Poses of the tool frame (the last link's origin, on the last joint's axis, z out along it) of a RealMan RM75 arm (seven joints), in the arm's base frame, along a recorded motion.
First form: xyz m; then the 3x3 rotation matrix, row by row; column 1 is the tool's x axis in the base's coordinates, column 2 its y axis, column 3 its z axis. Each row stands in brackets.
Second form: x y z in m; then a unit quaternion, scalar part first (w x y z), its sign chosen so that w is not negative. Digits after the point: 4 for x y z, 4 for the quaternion.
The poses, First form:
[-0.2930, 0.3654, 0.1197], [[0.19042, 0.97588, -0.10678], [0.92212, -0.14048, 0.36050], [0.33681, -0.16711, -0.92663]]
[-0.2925, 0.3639, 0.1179], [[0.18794, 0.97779, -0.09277], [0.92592, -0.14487, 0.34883], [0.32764, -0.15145, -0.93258]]
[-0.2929, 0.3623, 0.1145], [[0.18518, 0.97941, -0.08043], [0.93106, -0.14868, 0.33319], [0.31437, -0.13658, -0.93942]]
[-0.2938, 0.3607, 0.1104], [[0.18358, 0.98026, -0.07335], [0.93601, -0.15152, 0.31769], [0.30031, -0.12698, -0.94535]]
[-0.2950, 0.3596, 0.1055], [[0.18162, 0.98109, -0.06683], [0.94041, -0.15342, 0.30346], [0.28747, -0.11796, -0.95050]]
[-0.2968, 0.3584, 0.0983], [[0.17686, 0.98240, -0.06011], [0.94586, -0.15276, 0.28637], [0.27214, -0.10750, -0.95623]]
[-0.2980, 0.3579, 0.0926], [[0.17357, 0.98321, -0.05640], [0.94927, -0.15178, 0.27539], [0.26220, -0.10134, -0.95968]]
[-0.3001, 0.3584, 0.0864], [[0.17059, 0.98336, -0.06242], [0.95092, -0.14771, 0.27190], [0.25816, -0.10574, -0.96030]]
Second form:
-0.2930, 0.3654, 0.1197, 0.1756, -0.7513, -0.6316, -0.0765
-0.2925, 0.3639, 0.1179, 0.1662, -0.7526, -0.6324, -0.0780
-0.2929, 0.3623, 0.1145, 0.1558, -0.7539, -0.6336, -0.0776
-0.2938, 0.3607, 0.1104, 0.1472, -0.7551, -0.6345, -0.0751
-0.2950, 0.3596, 0.1055, 0.1394, -0.7559, -0.6355, -0.0730
-0.2968, 0.3584, 0.0983, 0.1303, -0.7560, -0.6377, -0.0701
-0.2980, 0.3579, 0.0926, 0.1246, -0.7558, -0.6392, -0.0681
-0.3001, 0.3584, 0.0864, 0.1251, -0.7548, -0.6407, -0.0648

